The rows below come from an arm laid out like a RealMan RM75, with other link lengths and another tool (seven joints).
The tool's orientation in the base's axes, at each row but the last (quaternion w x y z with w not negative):
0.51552 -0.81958 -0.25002 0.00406
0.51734 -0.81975 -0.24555 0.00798
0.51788 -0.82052 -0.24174 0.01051
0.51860 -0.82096 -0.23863 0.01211
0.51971 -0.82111 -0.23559 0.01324
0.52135 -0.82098 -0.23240 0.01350
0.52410 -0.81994 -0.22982 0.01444
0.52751 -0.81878 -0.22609 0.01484
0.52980 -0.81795 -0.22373 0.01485
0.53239 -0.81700 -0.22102 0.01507
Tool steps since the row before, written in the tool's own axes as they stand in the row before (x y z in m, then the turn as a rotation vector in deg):
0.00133 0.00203 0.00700 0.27 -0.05 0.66
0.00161 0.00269 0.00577 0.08 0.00 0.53
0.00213 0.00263 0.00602 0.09 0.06 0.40
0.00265 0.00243 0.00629 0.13 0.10 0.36
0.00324 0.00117 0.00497 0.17 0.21 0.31
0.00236 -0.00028 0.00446 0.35 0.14 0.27
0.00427 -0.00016 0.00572 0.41 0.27 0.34
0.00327 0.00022 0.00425 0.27 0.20 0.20
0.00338 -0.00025 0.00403 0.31 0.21 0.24
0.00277 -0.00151 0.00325 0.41 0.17 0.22
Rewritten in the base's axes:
0.00014 0.00575 -0.00466 0.04 0.69 -0.20
0.00093 0.00461 -0.00458 -0.07 0.48 -0.23
0.00128 0.00504 -0.00454 0.00 0.35 -0.22
0.00159 0.00554 -0.00438 0.06 0.32 -0.22
0.00199 0.00510 -0.00257 0.15 0.26 -0.29
0.00082 0.00482 -0.00127 0.29 0.32 -0.17
0.00225 0.00661 -0.00151 0.37 0.36 -0.30
0.00190 0.00483 -0.00137 0.26 0.21 -0.20
0.00190 0.00484 -0.00083 0.29 0.25 -0.22
0.00113 0.00436 0.00050 0.37 0.29 -0.16

